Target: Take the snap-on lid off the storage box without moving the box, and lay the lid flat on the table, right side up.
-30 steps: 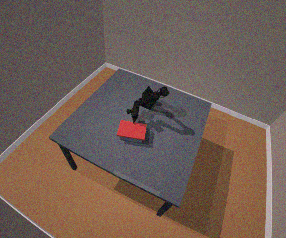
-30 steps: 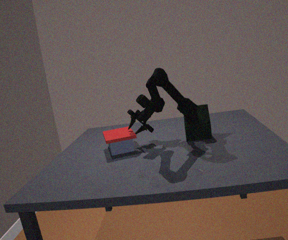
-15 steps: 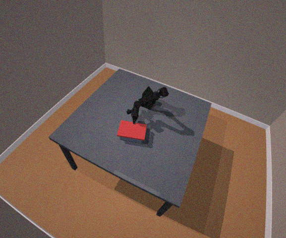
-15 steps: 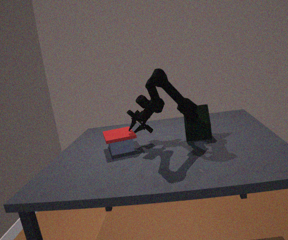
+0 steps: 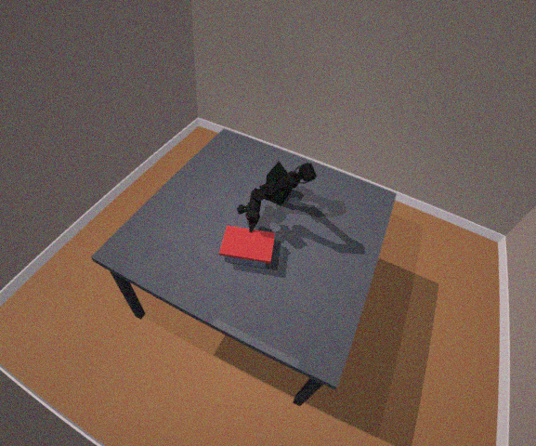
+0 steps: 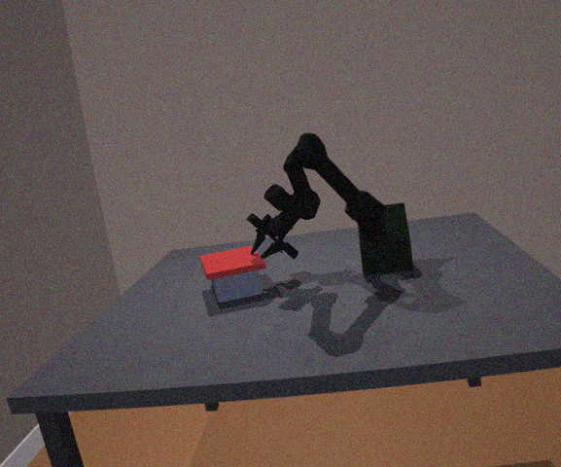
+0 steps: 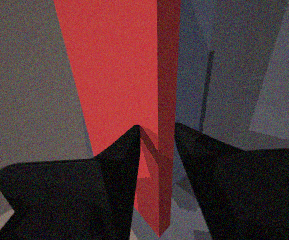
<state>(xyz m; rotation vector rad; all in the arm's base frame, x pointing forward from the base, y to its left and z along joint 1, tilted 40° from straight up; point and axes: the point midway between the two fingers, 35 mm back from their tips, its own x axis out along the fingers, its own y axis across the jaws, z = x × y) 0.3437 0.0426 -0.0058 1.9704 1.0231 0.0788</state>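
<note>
Right now the red lid is 7 cm ahead of my gripper tip and 3 cm to the left of it. Also, from my gripper tip: storage box: 7 cm ahead, 3 cm to the left, 4 cm below.
</note>
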